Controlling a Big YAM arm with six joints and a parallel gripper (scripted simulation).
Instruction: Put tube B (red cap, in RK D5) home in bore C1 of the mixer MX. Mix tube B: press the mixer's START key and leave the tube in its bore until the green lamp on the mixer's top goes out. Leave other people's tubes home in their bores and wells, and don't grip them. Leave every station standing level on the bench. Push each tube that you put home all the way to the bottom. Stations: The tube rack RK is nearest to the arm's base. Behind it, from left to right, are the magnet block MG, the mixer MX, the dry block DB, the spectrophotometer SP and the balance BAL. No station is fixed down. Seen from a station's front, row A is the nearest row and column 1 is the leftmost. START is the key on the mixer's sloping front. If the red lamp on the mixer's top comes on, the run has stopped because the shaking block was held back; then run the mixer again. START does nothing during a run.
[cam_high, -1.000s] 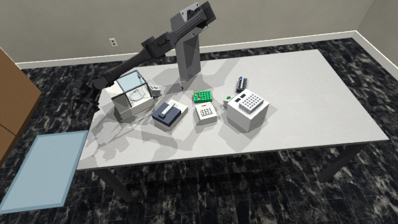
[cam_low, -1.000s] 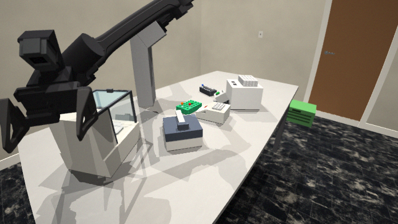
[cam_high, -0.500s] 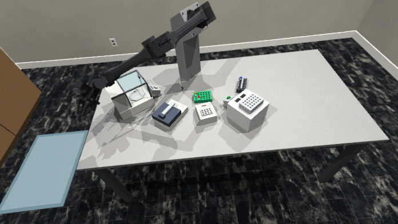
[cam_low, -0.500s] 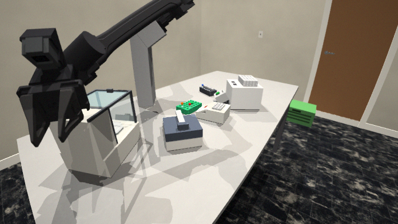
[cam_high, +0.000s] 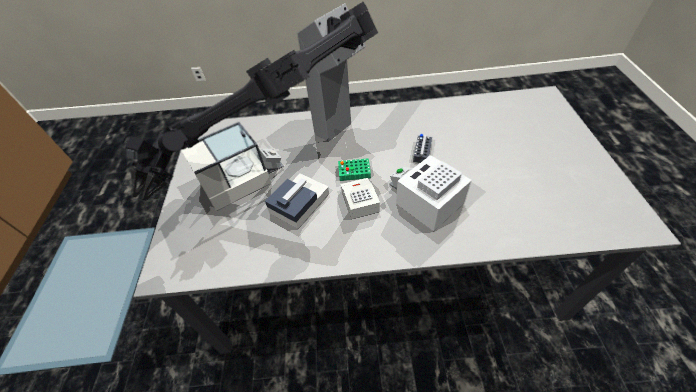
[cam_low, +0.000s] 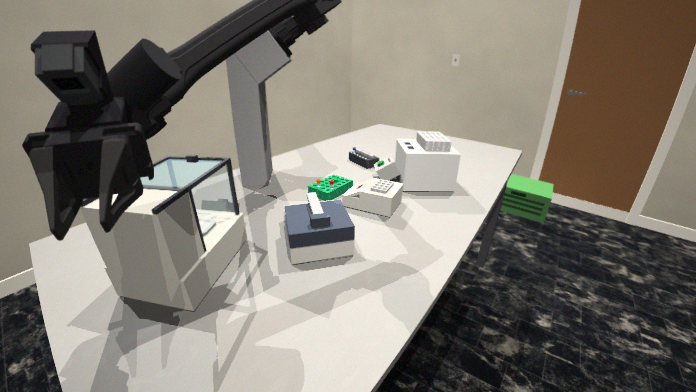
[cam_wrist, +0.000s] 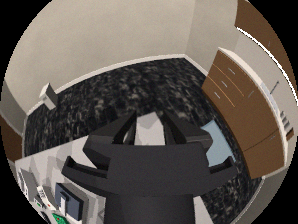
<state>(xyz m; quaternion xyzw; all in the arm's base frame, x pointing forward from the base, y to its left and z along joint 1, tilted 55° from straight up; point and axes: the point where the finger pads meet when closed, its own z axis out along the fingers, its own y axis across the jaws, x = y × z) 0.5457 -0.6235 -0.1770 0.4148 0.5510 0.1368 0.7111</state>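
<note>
The pale-capped tube lies 610 mm to the left of my hand, 330 mm behind it and 270 mm below it. From my hand the other things lie so: green tube rack RK (620 mm to the left, 360 mm behind, 280 mm below); dry block DB (640 mm to the left, 260 mm below, 200 mm behind); spectrophotometer SP (410 mm to the left, 230 mm below, 190 mm behind).
</note>
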